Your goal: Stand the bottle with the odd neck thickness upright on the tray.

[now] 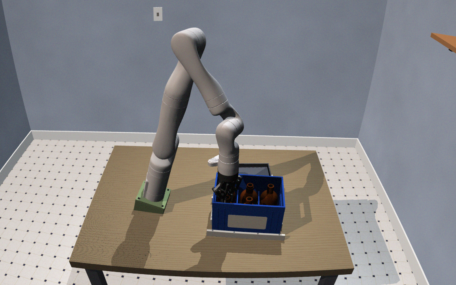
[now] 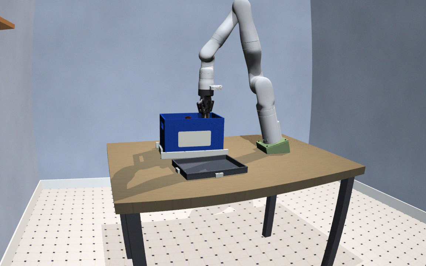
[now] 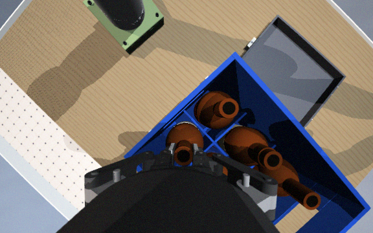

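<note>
My gripper is now 90 mm short of the blue crate, 30 mm to the right of it and 70 mm above it. Also, from my hand: dark grey tray: 120 mm ahead, 300 mm to the left, 140 mm below.
</note>
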